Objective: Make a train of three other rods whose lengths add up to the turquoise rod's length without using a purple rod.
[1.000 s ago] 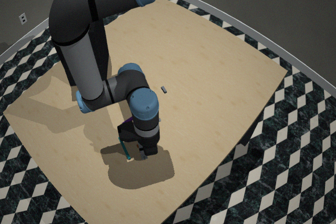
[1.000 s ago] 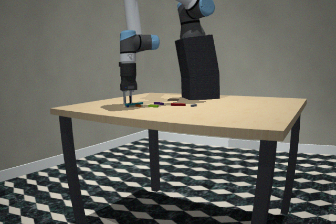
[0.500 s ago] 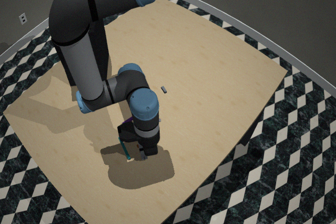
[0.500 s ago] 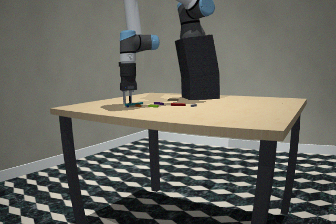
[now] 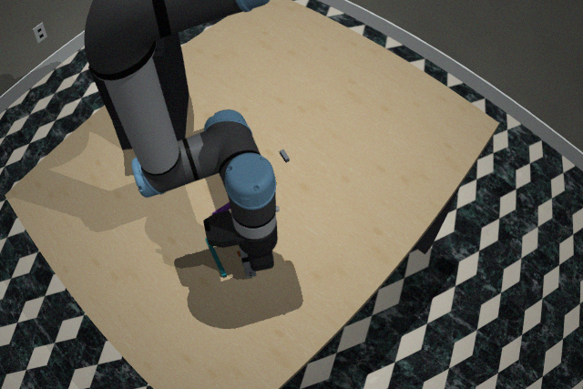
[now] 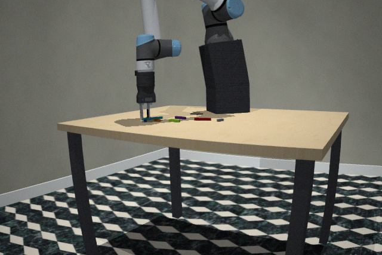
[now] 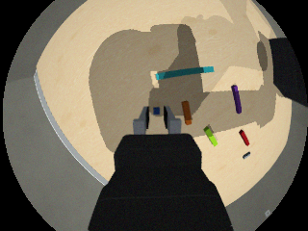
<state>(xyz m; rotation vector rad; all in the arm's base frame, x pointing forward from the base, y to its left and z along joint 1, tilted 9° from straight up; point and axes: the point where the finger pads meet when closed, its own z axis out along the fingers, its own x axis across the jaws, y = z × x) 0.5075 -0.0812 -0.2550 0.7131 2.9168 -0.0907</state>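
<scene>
My gripper is now 30 mm above the blue rod. From my hand the other things lie so: orange rod: 40 mm behind, 30 mm to the left, 30 mm below; lime rod: 100 mm to the left, 70 mm behind, 30 mm below; turquoise rod: 70 mm behind, 30 mm to the right, 30 mm below.
</scene>
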